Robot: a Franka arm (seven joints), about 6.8 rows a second.
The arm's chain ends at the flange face. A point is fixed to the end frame.
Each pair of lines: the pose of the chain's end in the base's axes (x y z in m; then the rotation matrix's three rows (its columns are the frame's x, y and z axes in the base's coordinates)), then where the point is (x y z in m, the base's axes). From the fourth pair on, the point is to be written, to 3 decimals.
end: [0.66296, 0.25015, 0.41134], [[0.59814, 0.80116, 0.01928], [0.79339, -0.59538, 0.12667], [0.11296, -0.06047, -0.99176]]
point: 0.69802 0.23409 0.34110
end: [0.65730, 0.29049, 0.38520], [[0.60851, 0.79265, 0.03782], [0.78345, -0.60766, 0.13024], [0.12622, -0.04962, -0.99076]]
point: 0.69328 0.27416 0.31549
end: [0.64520, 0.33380, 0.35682], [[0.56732, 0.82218, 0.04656], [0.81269, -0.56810, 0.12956], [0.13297, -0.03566, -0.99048]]
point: 0.68300 0.31909 0.28772
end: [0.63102, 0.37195, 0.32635], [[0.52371, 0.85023, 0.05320], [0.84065, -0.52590, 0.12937], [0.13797, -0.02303, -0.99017]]
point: 0.670 0.359 0.258
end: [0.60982, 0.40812, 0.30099], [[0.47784, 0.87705, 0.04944], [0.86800, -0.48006, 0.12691], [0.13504, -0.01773, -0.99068]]
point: 0.650 0.397 0.233
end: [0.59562, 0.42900, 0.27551], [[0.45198, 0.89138, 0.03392], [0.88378, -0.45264, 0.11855], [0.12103, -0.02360, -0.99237]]
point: 0.635 0.418 0.207
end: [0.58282, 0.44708, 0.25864], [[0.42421, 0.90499, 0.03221], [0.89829, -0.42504, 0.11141], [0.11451, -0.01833, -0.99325]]
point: 0.623 0.437 0.190
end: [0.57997, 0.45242, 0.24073], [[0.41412, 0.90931, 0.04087], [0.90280, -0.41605, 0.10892], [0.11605, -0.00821, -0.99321]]
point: 0.621 0.443 0.173
